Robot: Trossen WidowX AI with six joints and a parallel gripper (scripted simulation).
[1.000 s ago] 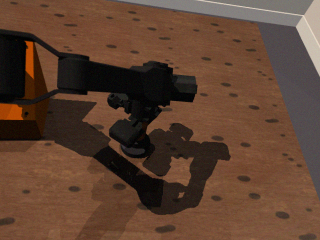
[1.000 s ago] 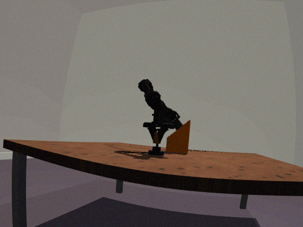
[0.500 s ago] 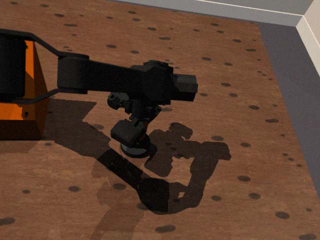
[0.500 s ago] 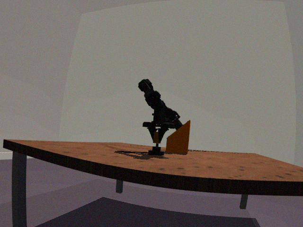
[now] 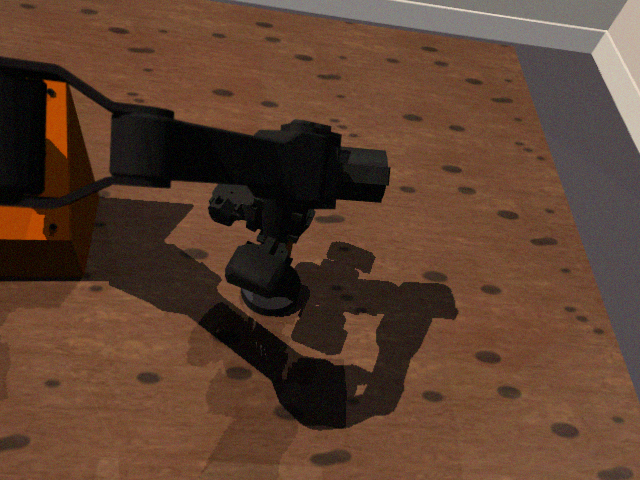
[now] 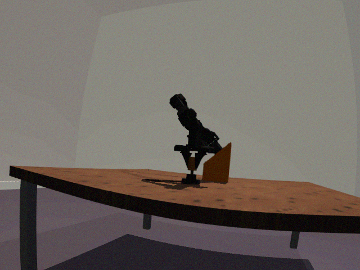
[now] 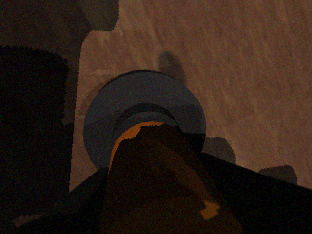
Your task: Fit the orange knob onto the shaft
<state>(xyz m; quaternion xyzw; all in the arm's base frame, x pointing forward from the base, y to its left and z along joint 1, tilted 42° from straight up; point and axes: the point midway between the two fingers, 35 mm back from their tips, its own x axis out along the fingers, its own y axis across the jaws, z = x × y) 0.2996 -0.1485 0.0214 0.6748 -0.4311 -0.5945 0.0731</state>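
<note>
My gripper tip is now 20 mm below the knob. The rest, counted from my gripper tip: dark pedestal (40 mm below).
</note>
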